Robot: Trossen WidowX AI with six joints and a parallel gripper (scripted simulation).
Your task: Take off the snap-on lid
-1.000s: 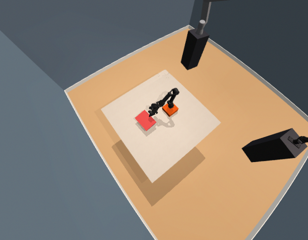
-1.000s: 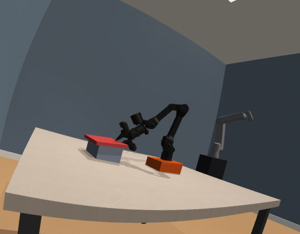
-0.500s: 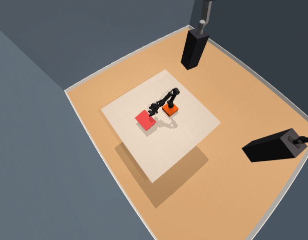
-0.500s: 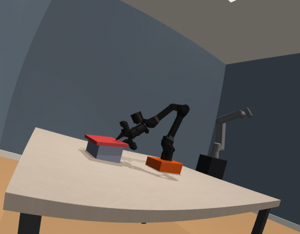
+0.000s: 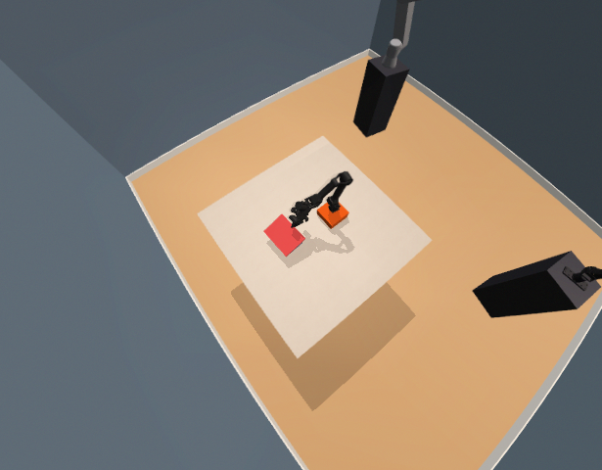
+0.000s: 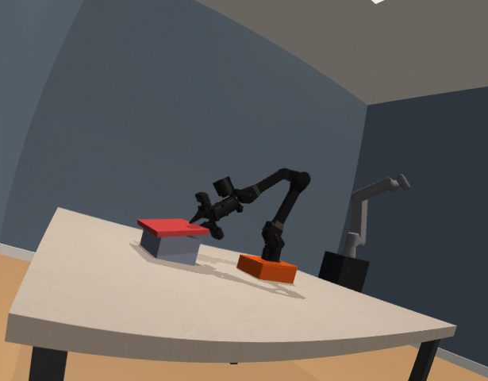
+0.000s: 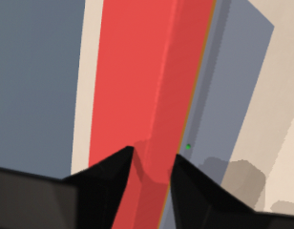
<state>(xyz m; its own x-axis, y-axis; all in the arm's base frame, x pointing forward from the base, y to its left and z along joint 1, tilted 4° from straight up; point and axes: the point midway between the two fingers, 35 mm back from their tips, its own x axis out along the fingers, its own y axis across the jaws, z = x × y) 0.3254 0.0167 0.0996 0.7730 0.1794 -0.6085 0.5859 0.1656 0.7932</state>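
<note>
Now: the red lid 80 mm ahead of my gripper tip, 20 mm to the left of it and 20 mm below it. From my gripper tip the other things lie so: grey-blue storage box 80 mm below, 70 mm ahead, 10 mm to the left.
</note>
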